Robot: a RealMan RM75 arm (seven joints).
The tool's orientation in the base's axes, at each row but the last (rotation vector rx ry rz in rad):
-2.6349 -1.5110 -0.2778
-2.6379 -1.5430 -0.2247
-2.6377 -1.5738 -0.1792
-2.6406 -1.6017 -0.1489
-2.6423 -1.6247 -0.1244
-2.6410 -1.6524 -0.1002
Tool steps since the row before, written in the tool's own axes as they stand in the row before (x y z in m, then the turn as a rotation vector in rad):
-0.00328 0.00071 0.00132 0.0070 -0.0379 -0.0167
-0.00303 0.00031 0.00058 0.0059 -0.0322 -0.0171
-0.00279 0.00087 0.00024 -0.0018 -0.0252 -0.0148
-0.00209 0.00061 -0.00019 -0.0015 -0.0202 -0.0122
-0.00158 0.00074 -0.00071 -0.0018 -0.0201 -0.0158
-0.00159 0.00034 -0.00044 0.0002 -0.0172 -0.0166
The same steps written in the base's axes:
-0.00086 -0.00291 -0.00195 -0.0311 0.0223 0.0173
-0.00114 -0.00268 -0.00107 -0.0267 0.0185 0.0176
-0.00053 -0.00282 -0.00061 -0.0240 0.0087 0.0143
-0.00043 -0.00214 -0.00003 -0.0193 0.0069 0.0118
-0.00008 -0.00179 0.00058 -0.0195 0.0063 0.0154
-0.00041 -0.00160 0.00034 -0.0161 0.0068 0.0163

